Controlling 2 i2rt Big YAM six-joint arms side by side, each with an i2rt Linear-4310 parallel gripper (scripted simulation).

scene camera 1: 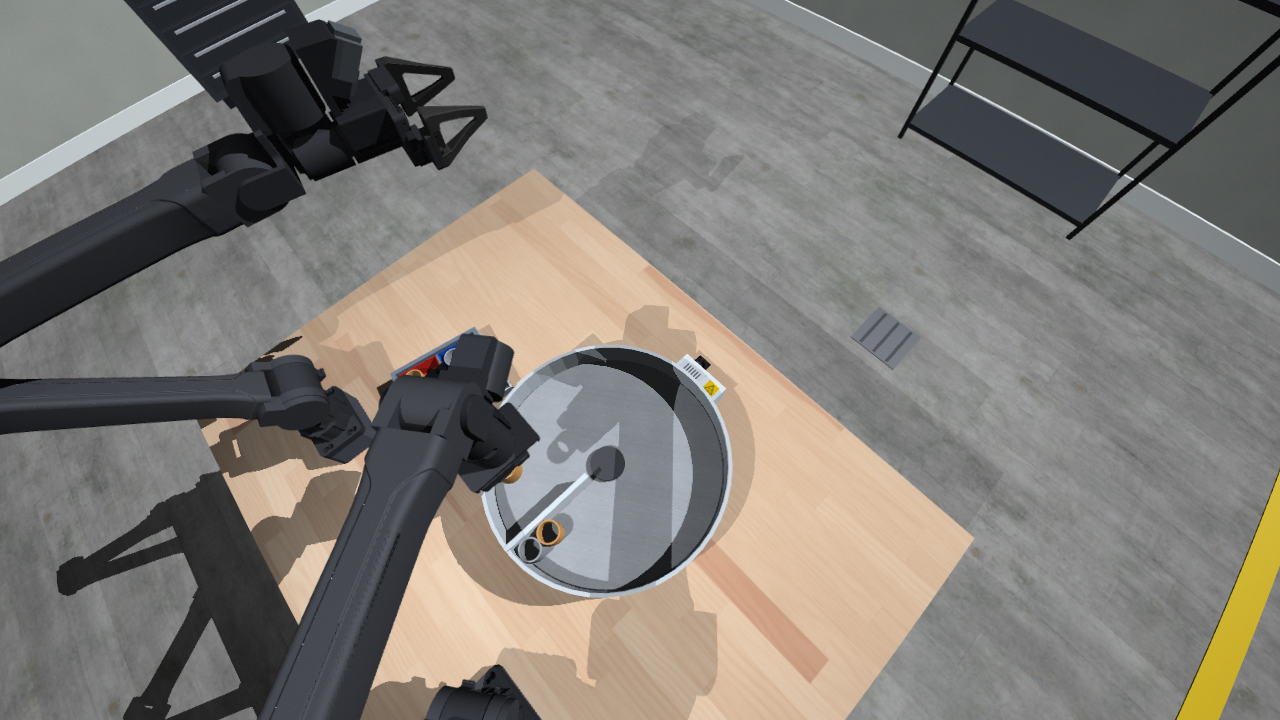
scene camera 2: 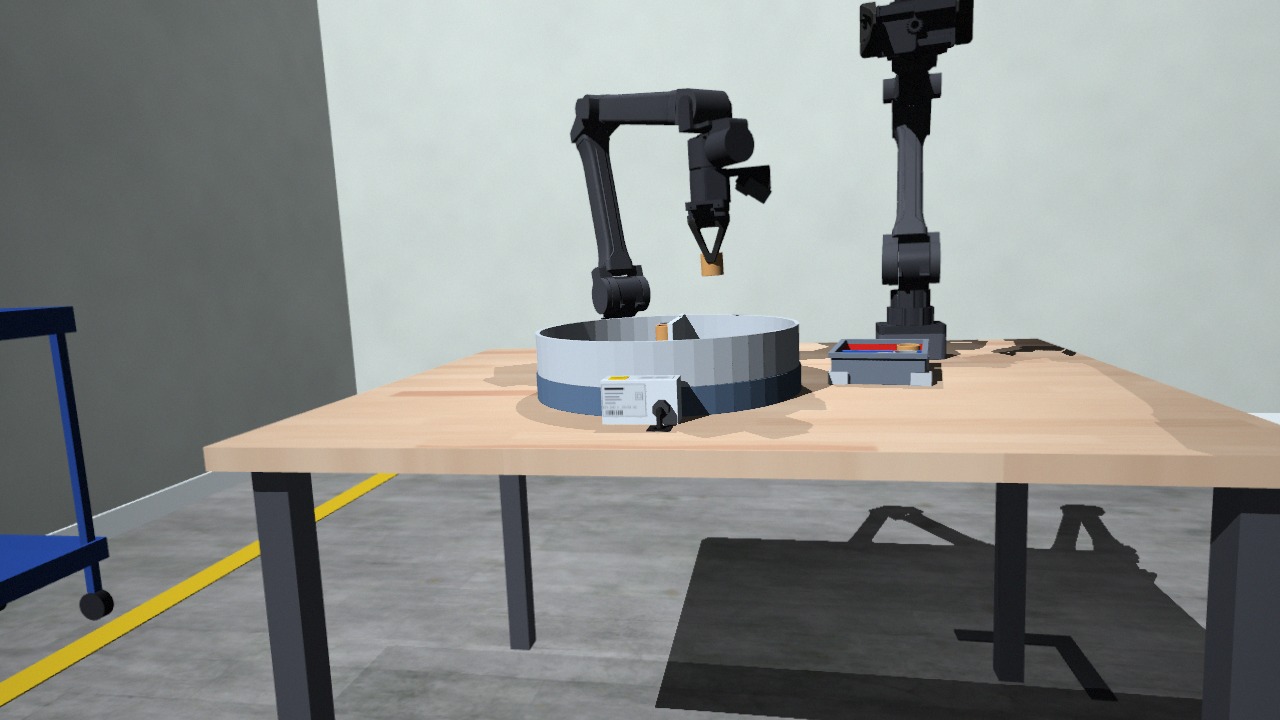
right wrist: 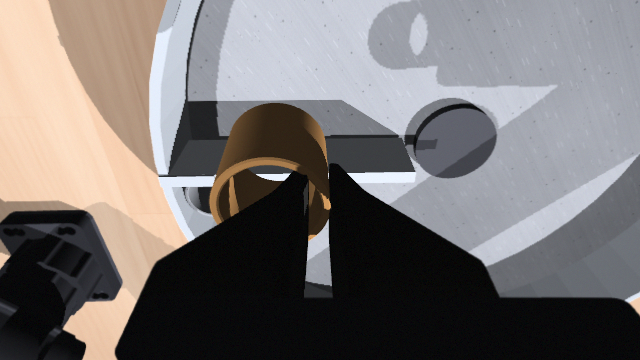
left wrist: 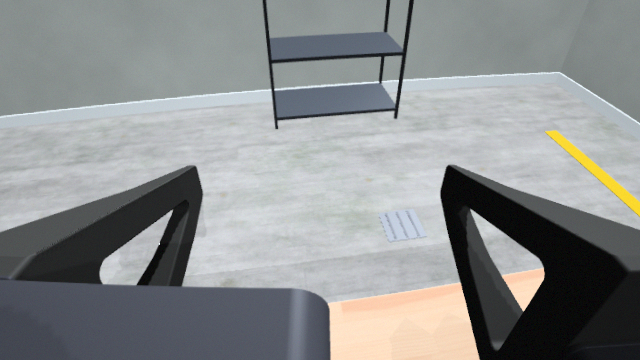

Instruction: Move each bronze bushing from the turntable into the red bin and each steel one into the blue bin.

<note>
I see my left gripper [scene camera 1: 469,91], my right gripper [scene camera 1: 514,460], a bronze bushing [right wrist: 278,134] and a grey tray [scene camera 2: 863,368].
My left gripper also shows in the left wrist view [left wrist: 321,179]. My right gripper is seen too in scene camera 2 [scene camera 2: 711,262] and in the right wrist view [right wrist: 318,179]. The right wrist view does not show the grey tray: it is out of frame. The left wrist view misses the grey tray: it is out of frame.
</note>
